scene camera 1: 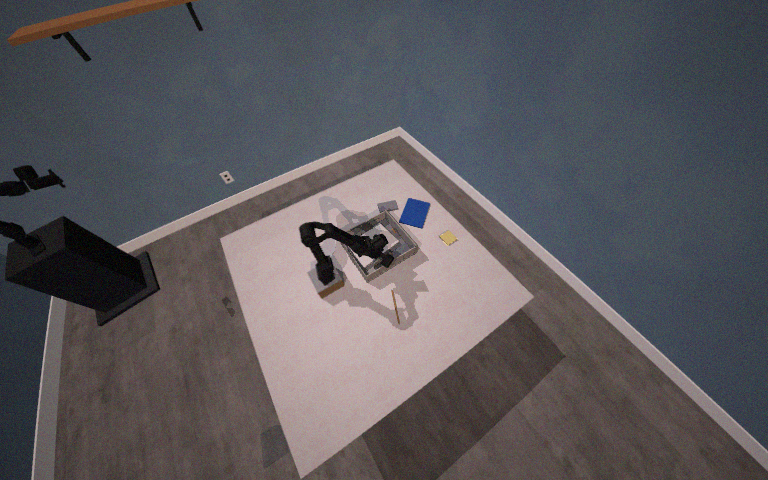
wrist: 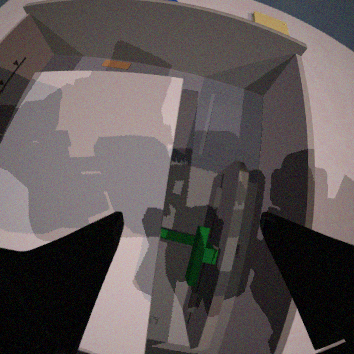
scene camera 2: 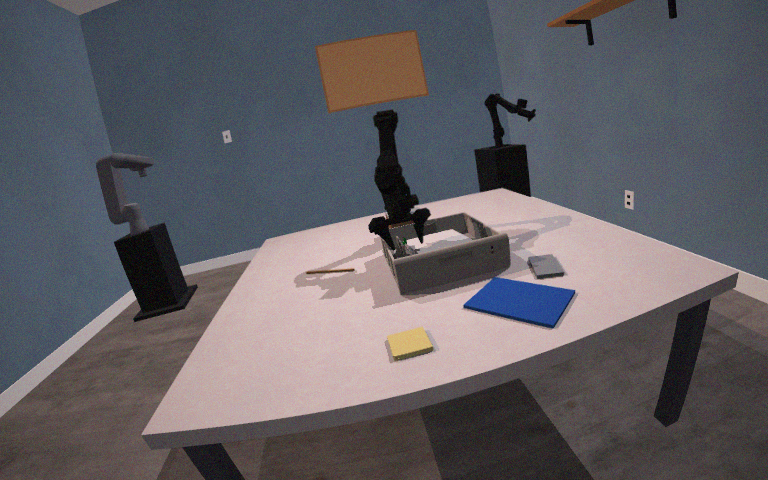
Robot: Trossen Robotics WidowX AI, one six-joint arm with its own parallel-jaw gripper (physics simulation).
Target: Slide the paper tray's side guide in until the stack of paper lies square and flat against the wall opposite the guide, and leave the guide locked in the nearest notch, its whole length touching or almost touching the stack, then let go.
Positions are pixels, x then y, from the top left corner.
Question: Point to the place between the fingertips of the gripper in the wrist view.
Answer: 192,219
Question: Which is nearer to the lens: the white paper stack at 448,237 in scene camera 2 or the blue book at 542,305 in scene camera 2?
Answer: The blue book.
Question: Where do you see a side guide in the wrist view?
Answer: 213,247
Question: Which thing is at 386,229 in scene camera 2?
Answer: The gripper.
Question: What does the blue book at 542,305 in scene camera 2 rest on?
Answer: The table.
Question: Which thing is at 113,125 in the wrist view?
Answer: A white paper stack.
